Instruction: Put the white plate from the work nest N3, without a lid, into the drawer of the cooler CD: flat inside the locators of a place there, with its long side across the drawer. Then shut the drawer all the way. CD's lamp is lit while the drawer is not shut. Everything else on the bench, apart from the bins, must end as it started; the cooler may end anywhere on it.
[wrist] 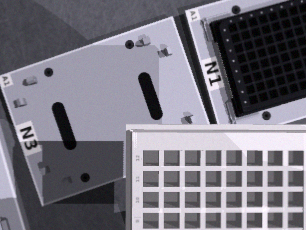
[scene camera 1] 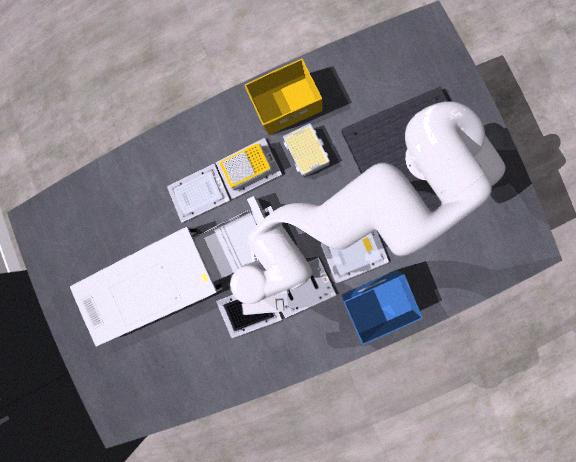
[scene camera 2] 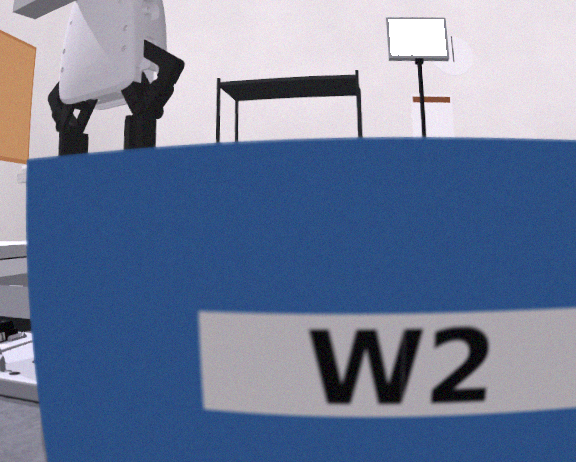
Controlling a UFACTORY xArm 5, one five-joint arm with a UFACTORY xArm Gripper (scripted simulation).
Labels:
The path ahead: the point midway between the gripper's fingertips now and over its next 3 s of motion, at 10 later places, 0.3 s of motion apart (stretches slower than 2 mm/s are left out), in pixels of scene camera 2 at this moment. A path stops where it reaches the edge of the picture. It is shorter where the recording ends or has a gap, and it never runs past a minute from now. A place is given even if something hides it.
My gripper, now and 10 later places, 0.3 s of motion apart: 103,171; 105,174; 107,176; 108,178; 110,180; 111,182; 111,182; 111,186; 111,197; 111,210; 111,223

